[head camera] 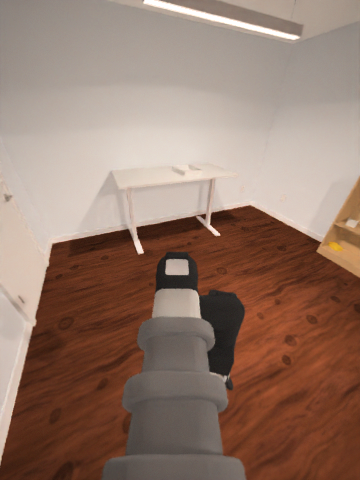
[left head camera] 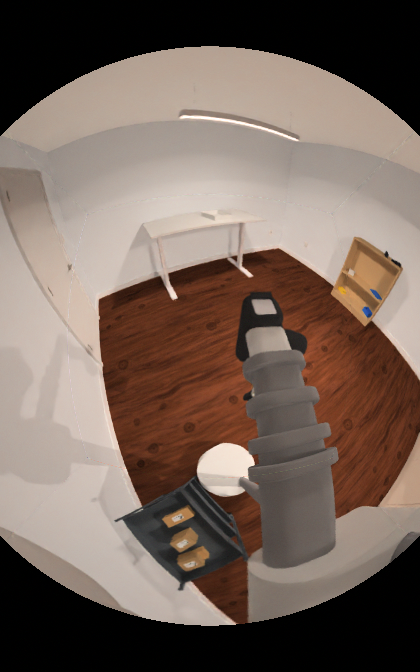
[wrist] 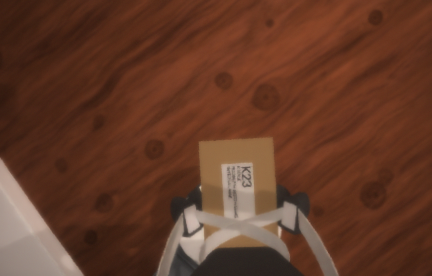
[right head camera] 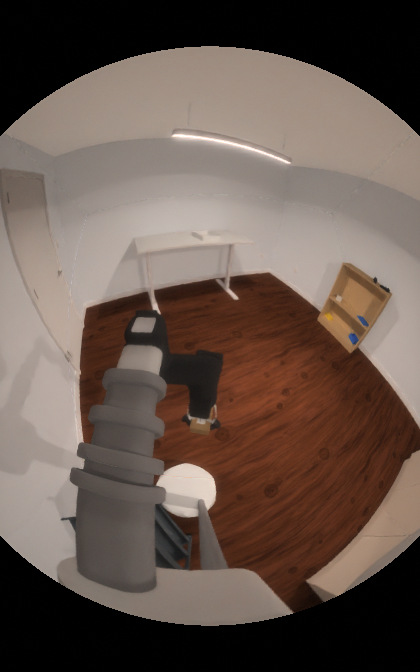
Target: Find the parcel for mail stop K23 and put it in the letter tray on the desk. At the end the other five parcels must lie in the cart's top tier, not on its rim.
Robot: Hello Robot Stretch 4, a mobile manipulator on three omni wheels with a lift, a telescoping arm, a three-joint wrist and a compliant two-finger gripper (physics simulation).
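Places are measured from the robot's base along level axes (x ahead, y left, z up), in centimetres.
Pixels of known places: gripper, between the fingertips: (wrist: 238, 201).
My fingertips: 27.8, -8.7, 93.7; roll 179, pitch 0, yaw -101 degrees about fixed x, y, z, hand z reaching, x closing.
Behind a point stands the place of what it marks, as x, y, z.
My gripper (right head camera: 201, 423) (wrist: 238, 201) @(27.8, -8.7, 93.7) is shut on the K23 parcel (right head camera: 200, 428) (wrist: 215, 160) @(32.4, -7.8, 97.5), a brown box whose white label reads K23. It hangs above the floor, well in front of the desk. The white desk (head camera: 145, 176) @(234.3, 40.7, 92.2) (left head camera: 172, 226) (right head camera: 165, 242) stands against the far wall. The white letter tray (head camera: 187, 170) @(269.7, -12.2, 91.8) (left head camera: 215, 215) (right head camera: 204, 235) sits on the desk top, right of its middle. The dark cart (left head camera: 145, 542) is at the lower left of the left head view. Several brown parcels (left head camera: 178, 516) (left head camera: 184, 540) (left head camera: 191, 560) lie in its top tier; their exact number is hard to tell.
A wooden shelf unit (left head camera: 382, 250) (right head camera: 370, 280) with small blue, yellow and white things leans at the right wall. A door (left head camera: 37, 240) (right head camera: 32, 240) is in the left wall. A white round disc (left head camera: 220, 457) (right head camera: 187, 480) shows low beside the cart.
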